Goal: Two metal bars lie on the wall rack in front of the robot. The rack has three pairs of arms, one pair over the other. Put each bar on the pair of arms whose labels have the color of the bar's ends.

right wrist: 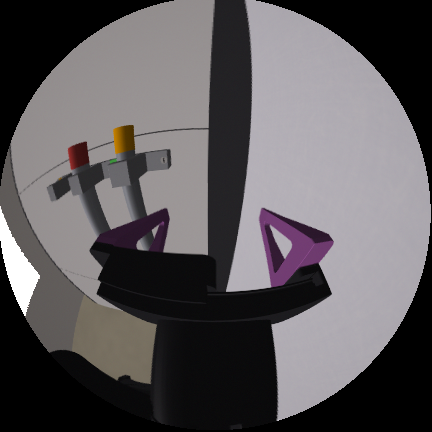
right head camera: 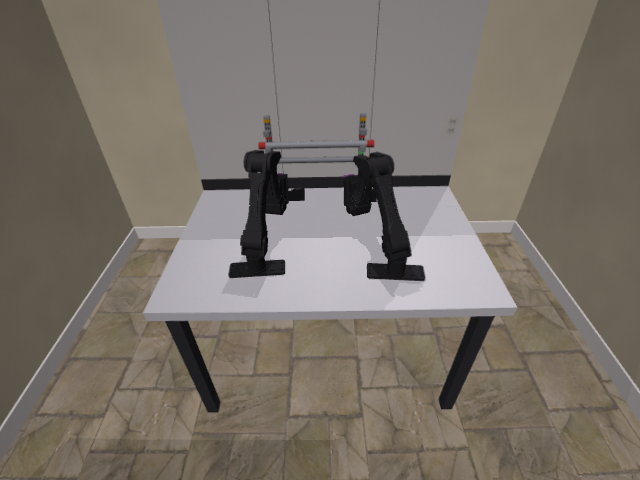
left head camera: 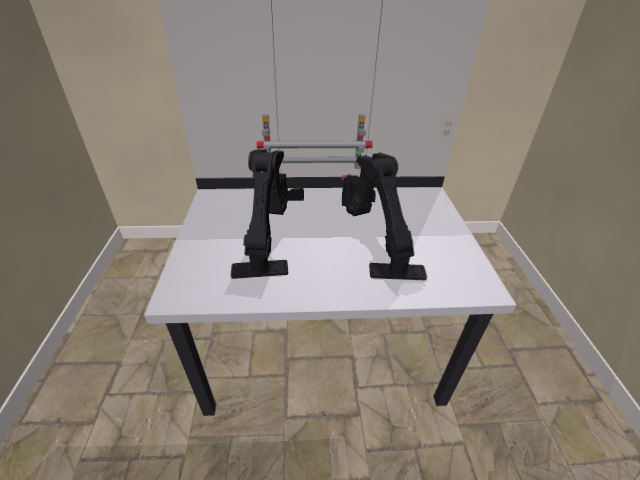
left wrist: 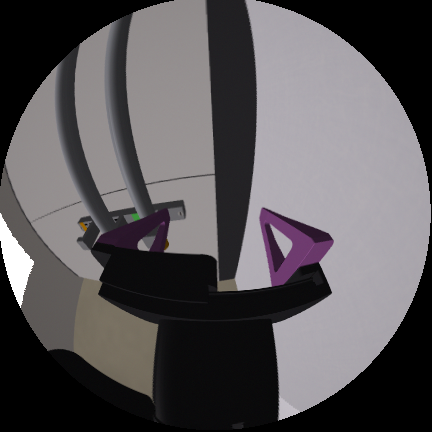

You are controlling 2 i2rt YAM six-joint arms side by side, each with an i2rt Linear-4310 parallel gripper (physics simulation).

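Frame: origin at the left arm's base, x right, y back, z down, level; metres.
Where they show: left gripper, between the fingertips: [left wrist: 214, 212]; right gripper, between the fingertips: [right wrist: 213, 212]; left arm's base, origin of its link: [right head camera: 257, 269] [left head camera: 259, 270]; right arm's base, origin of its link: [right head camera: 395, 272] [left head camera: 397, 272].
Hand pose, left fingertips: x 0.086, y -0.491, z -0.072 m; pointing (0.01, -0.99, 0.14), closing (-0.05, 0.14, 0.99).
Note:
Each offset is from my left fingertips to the top centre of the thing. Level surfaces: height alone.
The red-ended bar @[dy -0.023, dx +0.170, dz -0.185 m] [left head camera: 315, 144] [right head camera: 315, 144] [left wrist: 65, 100] [right wrist: 78, 155] lies level on the middle pair of arms of the rack [left head camera: 361, 116] [right head camera: 362, 116] [left wrist: 177, 210] [right wrist: 162, 159]. The orange-ended bar @[dy -0.033, dx +0.164, dz -0.105 m] [left head camera: 320, 159] [right head camera: 317, 159] [left wrist: 117, 75] [right wrist: 124, 140] lies on the lowest pair, by the green labels. The top pair, with orange labels, holds no bar. My left gripper [left wrist: 214, 212] and my right gripper [right wrist: 213, 212] are open and empty, low in front of the rack near its two ends. In both wrist views the bars run left of the finger gap. The arms hide the orange ends in the left head view.
Both arms stand on the white table @[dz +0.072 m] [left head camera: 320, 279] [right head camera: 320, 279], and their elbows hide parts of the lower rack. A dark strip [left head camera: 315, 182] [left wrist: 232, 125] [right wrist: 230, 100] runs along the wall behind the table. Thin cords hang down the wall near the rack.

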